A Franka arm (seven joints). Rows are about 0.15 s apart.
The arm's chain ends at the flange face. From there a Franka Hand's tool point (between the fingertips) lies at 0.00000 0.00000 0.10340 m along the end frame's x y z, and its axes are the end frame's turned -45 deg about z.
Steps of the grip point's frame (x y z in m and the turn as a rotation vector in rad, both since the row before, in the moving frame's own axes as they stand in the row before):
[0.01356 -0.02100 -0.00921 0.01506 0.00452 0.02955]
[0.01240 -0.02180 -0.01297 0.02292 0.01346 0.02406]
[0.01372 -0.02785 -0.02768 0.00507 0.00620 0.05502]
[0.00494 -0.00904 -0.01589 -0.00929 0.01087 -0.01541]
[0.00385 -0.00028 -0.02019 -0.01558 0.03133 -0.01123]
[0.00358 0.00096 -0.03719 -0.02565 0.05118 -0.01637]
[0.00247 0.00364 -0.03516 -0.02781 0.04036 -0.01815]
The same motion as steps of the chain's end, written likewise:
[-0.00451 -0.02299 -0.00920 0.01385 -0.00745 0.02955]
[-0.00599 -0.02152 -0.01293 0.02572 -0.00669 0.02406]
[-0.01010 -0.02857 -0.02768 0.00797 0.00080 0.05502]
[-0.00437 -0.00976 -0.01588 0.00112 0.01426 -0.01541]
[-0.00090 -0.00175 -0.02013 0.01114 0.03317 -0.01123]
[-0.00239 0.00006 -0.03702 0.01805 0.05433 -0.01637]
[-0.00065 0.00179 -0.03504 0.00887 0.04820 -0.01815]

